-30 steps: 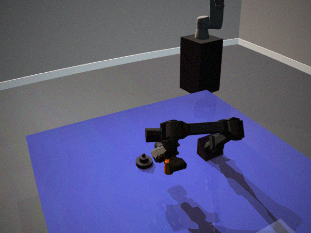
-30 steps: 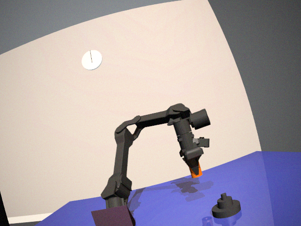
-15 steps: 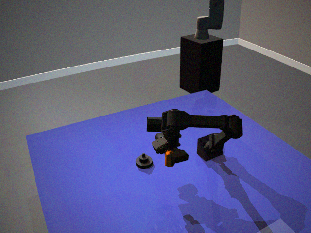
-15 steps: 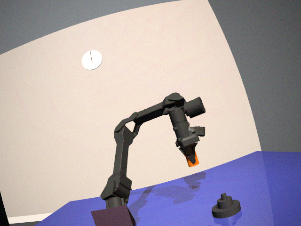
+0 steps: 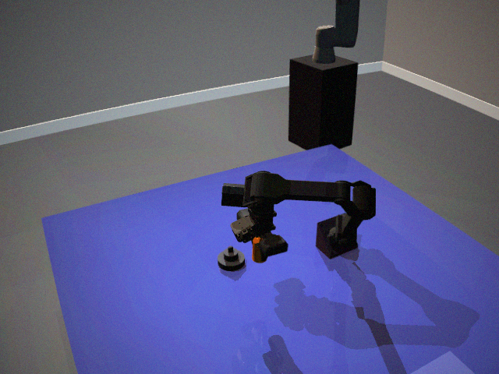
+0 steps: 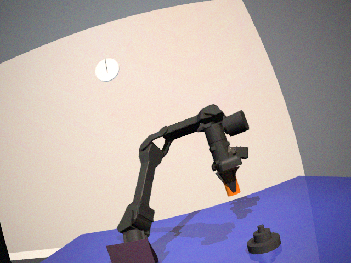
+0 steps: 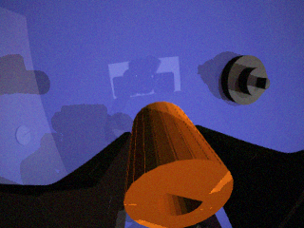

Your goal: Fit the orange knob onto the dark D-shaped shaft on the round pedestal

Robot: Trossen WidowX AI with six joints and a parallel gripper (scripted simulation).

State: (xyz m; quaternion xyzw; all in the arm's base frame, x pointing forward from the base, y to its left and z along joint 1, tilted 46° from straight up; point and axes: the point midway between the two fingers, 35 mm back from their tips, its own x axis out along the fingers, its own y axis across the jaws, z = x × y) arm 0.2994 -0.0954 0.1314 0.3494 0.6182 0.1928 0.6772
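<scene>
My gripper tip is 17 cm to the left of the dark round pedestal, 11 cm above it and 1 cm past it. From my gripper tip the other things lie so: orange knob (2 cm above).
</scene>
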